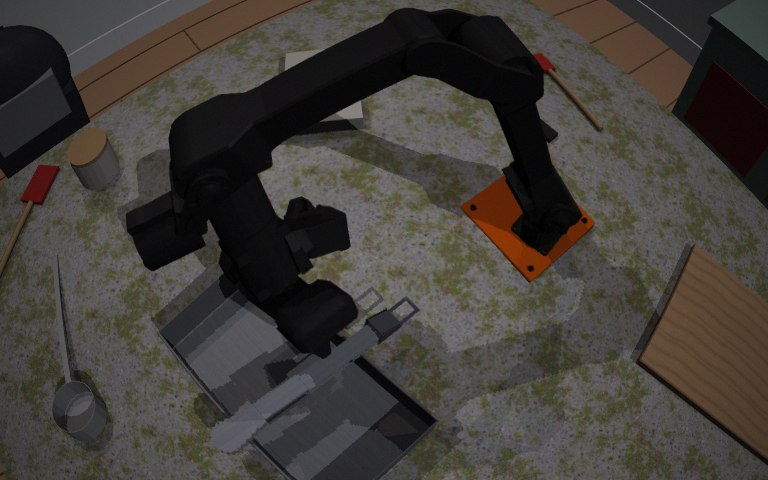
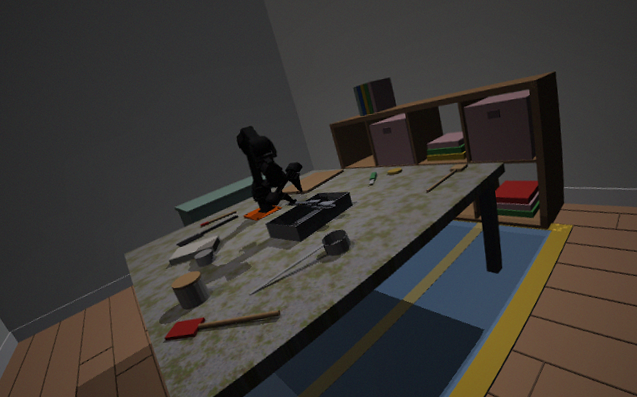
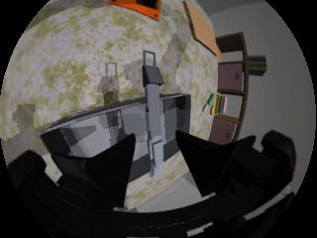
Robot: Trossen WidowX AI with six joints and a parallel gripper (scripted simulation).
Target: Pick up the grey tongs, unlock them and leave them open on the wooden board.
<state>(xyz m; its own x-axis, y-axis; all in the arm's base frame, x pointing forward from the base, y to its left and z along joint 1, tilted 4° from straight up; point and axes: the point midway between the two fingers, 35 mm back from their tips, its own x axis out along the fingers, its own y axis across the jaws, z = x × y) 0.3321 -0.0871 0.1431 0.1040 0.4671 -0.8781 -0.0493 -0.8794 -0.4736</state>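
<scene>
Right now the roasting tin is 50 mm ahead of my gripper tip and 70 mm below it. From my gripper tip the other things lie so: lidded canister 50 mm ahead, 510 mm to the right, 60 mm below; white cylinder 160 mm behind, 360 mm to the right, 80 mm below; pale block 310 mm behind, 330 mm to the right, 80 mm below.
</scene>
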